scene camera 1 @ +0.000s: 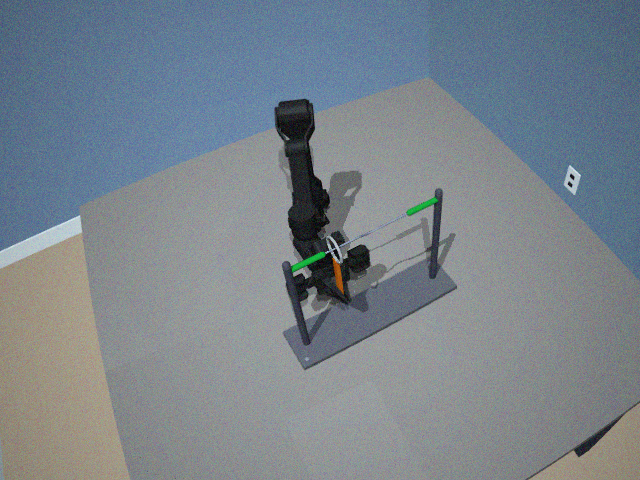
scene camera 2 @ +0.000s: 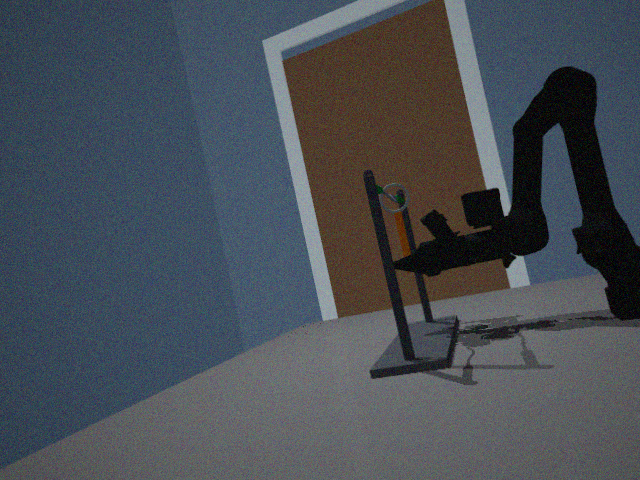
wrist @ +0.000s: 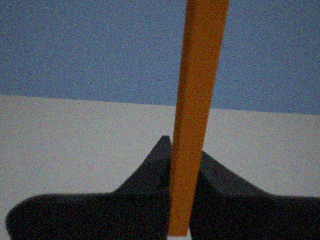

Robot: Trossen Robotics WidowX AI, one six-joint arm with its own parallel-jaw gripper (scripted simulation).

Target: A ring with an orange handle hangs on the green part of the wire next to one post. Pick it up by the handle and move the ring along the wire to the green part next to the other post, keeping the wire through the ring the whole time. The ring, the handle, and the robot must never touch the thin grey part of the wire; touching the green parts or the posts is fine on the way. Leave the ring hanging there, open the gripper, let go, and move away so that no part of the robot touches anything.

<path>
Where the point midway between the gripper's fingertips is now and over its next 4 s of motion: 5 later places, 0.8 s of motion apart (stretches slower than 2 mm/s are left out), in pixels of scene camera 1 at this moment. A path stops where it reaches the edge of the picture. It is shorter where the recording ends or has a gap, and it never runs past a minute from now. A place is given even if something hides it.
My gripper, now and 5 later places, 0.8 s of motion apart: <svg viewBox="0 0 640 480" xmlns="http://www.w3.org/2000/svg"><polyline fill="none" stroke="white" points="348,301 360,295 357,293 344,289 362,282 388,270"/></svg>
</path>
